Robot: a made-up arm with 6 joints. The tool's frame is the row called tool. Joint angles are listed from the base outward.
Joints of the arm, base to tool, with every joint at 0 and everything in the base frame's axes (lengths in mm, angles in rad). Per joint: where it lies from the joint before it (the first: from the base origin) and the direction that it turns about. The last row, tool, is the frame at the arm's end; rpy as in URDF.
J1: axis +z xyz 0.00 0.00 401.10
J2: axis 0 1 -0.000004 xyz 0.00 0.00 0.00
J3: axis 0 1 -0.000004 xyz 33.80 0.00 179.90
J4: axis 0 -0.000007 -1 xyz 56.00 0.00 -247.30
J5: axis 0 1 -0.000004 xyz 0.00 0.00 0.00
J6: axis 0 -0.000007 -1 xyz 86.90 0.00 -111.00
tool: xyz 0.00 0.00 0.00 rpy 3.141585 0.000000 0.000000
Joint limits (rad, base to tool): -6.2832..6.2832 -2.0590..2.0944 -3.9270..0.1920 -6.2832..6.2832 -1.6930..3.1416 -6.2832..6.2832
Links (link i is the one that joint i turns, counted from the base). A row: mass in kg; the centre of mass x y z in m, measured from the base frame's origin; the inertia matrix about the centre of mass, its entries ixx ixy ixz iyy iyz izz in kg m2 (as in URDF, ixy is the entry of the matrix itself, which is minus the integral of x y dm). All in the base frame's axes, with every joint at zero. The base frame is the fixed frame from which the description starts. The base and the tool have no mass.
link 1: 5.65; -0.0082 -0.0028 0.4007; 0.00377 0 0 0.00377 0 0.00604
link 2: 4.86; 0.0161 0.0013 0.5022; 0.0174 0 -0.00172 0.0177 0 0.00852
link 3: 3.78; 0.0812 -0.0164 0.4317; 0.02 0 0.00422 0.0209 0 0.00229
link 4: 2.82; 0.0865 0.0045 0.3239; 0.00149 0 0 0.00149 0 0.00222
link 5: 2.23; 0.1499 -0.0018 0.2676; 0.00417 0 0.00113 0.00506 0 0.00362
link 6: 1.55; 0.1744 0.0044 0.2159; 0.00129 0 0 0.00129 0 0.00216
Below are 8 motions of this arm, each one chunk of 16 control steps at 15 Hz.
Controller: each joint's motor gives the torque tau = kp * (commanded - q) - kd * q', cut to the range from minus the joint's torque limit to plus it. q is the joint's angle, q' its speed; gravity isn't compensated. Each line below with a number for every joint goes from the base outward.
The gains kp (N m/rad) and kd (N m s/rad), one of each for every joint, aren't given. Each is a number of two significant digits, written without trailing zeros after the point. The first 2 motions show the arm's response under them.
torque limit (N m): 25 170 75 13 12 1.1
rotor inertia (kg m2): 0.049 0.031 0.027 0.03 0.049 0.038
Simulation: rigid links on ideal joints. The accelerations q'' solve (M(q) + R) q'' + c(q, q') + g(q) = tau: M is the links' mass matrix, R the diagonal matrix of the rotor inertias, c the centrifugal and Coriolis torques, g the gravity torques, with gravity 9.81 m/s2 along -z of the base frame. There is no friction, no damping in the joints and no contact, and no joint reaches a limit. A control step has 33 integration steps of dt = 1/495 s. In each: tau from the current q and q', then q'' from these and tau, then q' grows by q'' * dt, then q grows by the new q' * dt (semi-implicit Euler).
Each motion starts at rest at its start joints. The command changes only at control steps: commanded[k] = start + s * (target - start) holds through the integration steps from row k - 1 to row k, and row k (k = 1, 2, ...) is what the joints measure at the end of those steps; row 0 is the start. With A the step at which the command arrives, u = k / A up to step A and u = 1 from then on. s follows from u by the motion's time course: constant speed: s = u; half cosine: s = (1 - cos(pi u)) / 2; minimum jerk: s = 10 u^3 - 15 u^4 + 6 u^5; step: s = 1 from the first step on.
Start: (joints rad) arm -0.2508 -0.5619 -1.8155 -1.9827 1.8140 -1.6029
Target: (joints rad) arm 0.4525 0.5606 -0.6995 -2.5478 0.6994 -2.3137
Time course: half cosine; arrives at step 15
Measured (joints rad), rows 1 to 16:
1: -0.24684 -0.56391 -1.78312 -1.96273 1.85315 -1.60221
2: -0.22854 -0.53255 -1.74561 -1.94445 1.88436 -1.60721
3: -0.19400 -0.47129 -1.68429 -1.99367 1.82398 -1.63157
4: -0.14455 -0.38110 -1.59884 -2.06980 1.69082 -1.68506
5: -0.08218 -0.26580 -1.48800 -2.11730 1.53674 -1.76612
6: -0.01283 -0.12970 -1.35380 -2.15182 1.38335 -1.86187
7: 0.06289 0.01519 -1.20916 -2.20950 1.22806 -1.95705
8: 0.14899 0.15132 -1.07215 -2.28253 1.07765 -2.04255
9: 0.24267 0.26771 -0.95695 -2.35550 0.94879 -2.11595
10: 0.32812 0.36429 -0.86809 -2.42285 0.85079 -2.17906
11: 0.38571 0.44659 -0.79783 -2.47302 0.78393 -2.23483
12: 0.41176 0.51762 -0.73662 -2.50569 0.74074 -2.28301
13: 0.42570 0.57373 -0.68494 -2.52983 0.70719 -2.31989
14: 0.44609 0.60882 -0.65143 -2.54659 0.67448 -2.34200
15: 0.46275 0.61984 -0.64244 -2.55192 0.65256 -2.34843
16: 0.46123 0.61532 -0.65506 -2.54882 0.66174 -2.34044
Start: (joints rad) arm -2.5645 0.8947 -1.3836 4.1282 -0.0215 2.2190
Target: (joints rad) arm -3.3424 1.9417 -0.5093 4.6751 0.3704 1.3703
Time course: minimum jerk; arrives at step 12
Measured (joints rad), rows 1 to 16:
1: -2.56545 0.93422 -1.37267 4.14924 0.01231 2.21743
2: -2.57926 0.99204 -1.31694 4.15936 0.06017 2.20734
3: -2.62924 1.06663 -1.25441 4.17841 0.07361 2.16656
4: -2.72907 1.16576 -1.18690 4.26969 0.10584 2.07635
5: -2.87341 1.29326 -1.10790 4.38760 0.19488 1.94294
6: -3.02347 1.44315 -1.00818 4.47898 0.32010 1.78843
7: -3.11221 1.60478 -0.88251 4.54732 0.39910 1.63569
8: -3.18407 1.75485 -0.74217 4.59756 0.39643 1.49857
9: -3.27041 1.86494 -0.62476 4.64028 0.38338 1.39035
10: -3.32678 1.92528 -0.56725 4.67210 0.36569 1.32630
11: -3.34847 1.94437 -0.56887 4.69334 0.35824 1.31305
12: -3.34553 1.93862 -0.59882 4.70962 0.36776 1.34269
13: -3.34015 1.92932 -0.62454 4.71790 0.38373 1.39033
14: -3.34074 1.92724 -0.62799 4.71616 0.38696 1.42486
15: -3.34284 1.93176 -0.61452 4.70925 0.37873 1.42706
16: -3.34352 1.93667 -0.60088 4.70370 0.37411 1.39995
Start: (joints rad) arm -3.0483 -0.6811 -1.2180 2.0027 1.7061 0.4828
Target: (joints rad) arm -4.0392 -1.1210 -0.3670 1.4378 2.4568 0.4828
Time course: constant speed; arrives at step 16
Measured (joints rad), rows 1 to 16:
1: -3.11216 -0.71598 -1.12740 1.94959 1.77836 0.48029
2: -3.18332 -0.72260 -1.02728 1.80685 1.84343 0.47356
3: -3.24238 -0.72880 -0.93445 1.70700 1.85076 0.47240
4: -3.31248 -0.75002 -0.86923 1.68615 1.86720 0.48110
5: -3.37962 -0.78652 -0.83498 1.69583 1.91396 0.49266
6: -3.43527 -0.82834 -0.80872 1.69482 1.98462 0.49663
7: -3.48983 -0.86487 -0.76820 1.66460 2.06018 0.48893
8: -3.55100 -0.89207 -0.70940 1.60769 2.11333 0.47546
9: -3.61678 -0.91394 -0.64219 1.54570 2.13930 0.46725
10: -3.68242 -0.93762 -0.57958 1.49889 2.16243 0.47102
11: -3.74457 -0.96625 -0.52767 1.47084 2.20404 0.48360
12: -3.80403 -0.99782 -0.48228 1.45124 2.26085 0.49526
13: -3.86423 -1.02877 -0.43525 1.42571 2.31622 0.49789
14: -3.92647 -1.05741 -0.38246 1.38781 2.35999 0.49111
15: -3.98944 -1.08470 -0.32596 1.34411 2.39585 0.48155
16: -4.05178 -1.11239 -0.27049 1.30545 2.43365 0.47675

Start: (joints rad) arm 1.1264 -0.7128 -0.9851 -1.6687 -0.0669 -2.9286
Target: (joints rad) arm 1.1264 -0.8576 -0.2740 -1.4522 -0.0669 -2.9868
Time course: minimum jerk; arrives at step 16
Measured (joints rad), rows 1 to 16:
1: 1.12659 -0.71315 -0.93397 -1.68735 -0.07774 -2.92788
2: 1.12883 -0.68857 -0.86764 -1.75864 -0.08827 -2.92768
3: 1.12687 -0.67649 -0.81021 -1.78652 -0.07961 -2.93551
4: 1.12305 -0.68622 -0.77576 -1.74478 -0.06848 -2.94812
5: 1.12398 -0.70973 -0.75025 -1.68567 -0.06209 -2.95559
6: 1.12656 -0.73417 -0.70429 -1.64565 -0.06537 -2.95448
7: 1.12808 -0.75038 -0.62516 -1.62924 -0.06873 -2.95022
8: 1.12783 -0.75998 -0.52410 -1.62471 -0.05903 -2.95091
9: 1.12578 -0.77086 -0.42390 -1.61527 -0.04144 -2.96042
10: 1.12450 -0.78642 -0.34239 -1.59107 -0.03017 -2.97573
11: 1.12563 -0.80383 -0.28285 -1.55901 -0.02954 -2.98947
12: 1.12713 -0.81874 -0.23832 -1.53445 -0.03306 -2.99571
13: 1.12736 -0.82850 -0.20299 -1.52405 -0.03287 -2.99393
14: 1.12689 -0.83327 -0.17773 -1.52296 -0.02790 -2.98835
15: 1.12646 -0.83507 -0.16615 -1.52326 -0.02334 -2.98420
16: 1.12630 -0.83610 -0.16736 -1.51988 -0.02307 -2.98420

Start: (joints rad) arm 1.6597 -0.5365 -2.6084 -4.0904 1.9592 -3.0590
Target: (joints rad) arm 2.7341 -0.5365 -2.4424 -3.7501 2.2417 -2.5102
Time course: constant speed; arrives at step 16
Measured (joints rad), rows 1 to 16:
1: 1.72097 -0.54723 -2.60519 -4.12736 2.02872 -3.04480
2: 1.79700 -0.56202 -2.61358 -4.08178 2.12137 -3.00058
3: 1.87149 -0.57929 -2.62500 -3.99050 2.15105 -2.93884
4: 1.95014 -0.59328 -2.63066 -3.94610 2.14442 -2.88369
5: 2.01884 -0.59625 -2.62235 -3.93668 2.15299 -2.84792
6: 2.07958 -0.58809 -2.60102 -3.93816 2.17761 -2.82785
7: 2.14254 -0.57520 -2.57443 -3.93933 2.19532 -2.81033
8: 2.20878 -0.56442 -2.55078 -3.92750 2.20232 -2.78360
9: 2.27587 -0.55992 -2.53508 -3.90424 2.21152 -2.74468
10: 2.34314 -0.56209 -2.52756 -3.87902 2.23101 -2.69902
11: 2.41036 -0.56814 -2.52453 -3.85395 2.25708 -2.65506
12: 2.47815 -0.57418 -2.52117 -3.82785 2.28174 -2.61858
13: 2.54665 -0.57732 -2.51403 -3.80221 2.30113 -2.58979
14: 2.61483 -0.57669 -2.50228 -3.78008 2.31666 -2.56416
15: 2.68180 -0.57333 -2.48731 -3.76261 2.33119 -2.53586
16: 2.74781 -0.56918 -2.47153 -3.74753 2.34638 -2.50156

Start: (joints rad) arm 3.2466 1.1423 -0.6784 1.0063 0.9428 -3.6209
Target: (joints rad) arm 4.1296 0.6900 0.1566 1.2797 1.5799 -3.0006
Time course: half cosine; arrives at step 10
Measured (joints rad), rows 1 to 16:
1: 3.26841 1.16107 -0.68985 1.03025 0.92211 -3.61912
2: 3.33621 1.12710 -0.64596 1.06105 0.91372 -3.60209
3: 3.44570 1.07159 -0.56224 1.08941 0.98830 -3.54948
4: 3.57848 1.00877 -0.44312 1.14571 1.11400 -3.45395
5: 3.71684 0.94109 -0.30319 1.19789 1.23738 -3.32426
6: 3.85170 0.87128 -0.16661 1.23183 1.33428 -3.18534
7: 3.97207 0.80582 -0.04974 1.26616 1.40832 -3.06743
8: 4.06442 0.75200 0.03919 1.30055 1.46759 -2.99141
9: 4.12026 0.71593 0.09492 1.32092 1.50949 -2.96193
10: 4.13481 0.70172 0.11352 1.32212 1.52406 -2.97073
11: 4.13043 0.69919 0.10554 1.32859 1.51911 -3.00125
12: 4.12892 0.69708 0.09306 1.35010 1.51221 -3.03195
13: 4.12807 0.69624 0.08840 1.35745 1.51092 -3.04507
14: 4.12872 0.69692 0.09257 1.34525 1.51418 -3.03580
15: 4.13019 0.69811 0.09944 1.33363 1.51593 -3.01326
16: 4.13061 0.69853 0.10186 1.33302 1.51495 -2.99307

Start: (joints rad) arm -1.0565 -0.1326 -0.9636 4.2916 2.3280 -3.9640
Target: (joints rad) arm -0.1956 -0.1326 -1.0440 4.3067 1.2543 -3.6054
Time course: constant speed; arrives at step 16
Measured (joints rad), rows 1 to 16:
1: -1.02716 -0.11551 -0.92537 4.33663 2.28957 -3.95503
2: -0.95840 -0.08218 -0.87432 4.43271 2.15672 -3.93499
3: -0.88355 -0.06249 -0.85006 4.46640 1.99885 -3.91364
4: -0.81936 -0.06194 -0.85946 4.41424 1.91384 -3.89241
5: -0.76585 -0.07442 -0.89027 4.35600 1.89032 -3.86591
6: -0.71865 -0.08829 -0.91711 4.34429 1.87070 -3.83241
7: -0.67356 -0.09238 -0.92389 4.36415 1.82180 -3.79826
8: -0.62509 -0.08558 -0.91491 4.38530 1.74190 -3.77244
9: -0.56904 -0.07618 -0.90440 4.39414 1.65092 -3.75833
10: -0.50787 -0.07160 -0.90303 4.38868 1.56987 -3.75049
11: -0.44842 -0.07300 -0.91198 4.37396 1.50420 -3.73879
12: -0.39469 -0.07723 -0.92493 4.36139 1.44765 -3.71614
13: -0.34517 -0.08035 -0.93458 4.35817 1.39219 -3.68356
14: -0.29583 -0.08028 -0.93824 4.36045 1.33179 -3.64880
15: -0.24347 -0.07780 -0.93840 4.36098 1.26457 -3.62029
16: -0.18752 -0.07524 -0.93925 4.35717 1.19353 -3.60134

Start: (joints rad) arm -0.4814 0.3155 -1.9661 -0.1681 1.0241 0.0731
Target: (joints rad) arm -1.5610 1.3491 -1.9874 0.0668 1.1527 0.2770
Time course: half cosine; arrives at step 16
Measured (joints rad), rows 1 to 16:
1: -0.48495 0.34125 -1.93883 -0.16297 1.03050 0.07343
2: -0.50060 0.40828 -1.89105 -0.14642 1.07054 0.07580
3: -0.53819 0.49125 -1.84759 -0.12628 1.12240 0.08293
4: -0.60379 0.57295 -1.82863 -0.10966 1.15156 0.09602
5: -0.69638 0.64846 -1.83939 -0.09599 1.14578 0.11480
6: -0.80789 0.72285 -1.86749 -0.08280 1.11900 0.13802
7: -0.92799 0.80480 -1.89423 -0.06751 1.09598 0.16339
8: -1.04867 0.90012 -1.90731 -0.04947 1.09203 0.18814
9: -1.16542 1.00721 -1.90503 -0.03082 1.10607 0.21024
10: -1.27552 1.11678 -1.89424 -0.01345 1.12896 0.22915
11: -1.37510 1.21669 -1.88501 0.00266 1.15123 0.24535
12: -1.45797 1.29826 -1.88435 0.01848 1.16523 0.25960
13: -1.51860 1.35897 -1.89243 0.03429 1.16762 0.27217
14: -1.55624 1.40050 -1.90396 0.04822 1.16223 0.28260
15: -1.57468 1.42532 -1.91276 0.05702 1.15717 0.28974
16: -1.57786 1.43453 -1.91557 0.05864 1.15743 0.29222

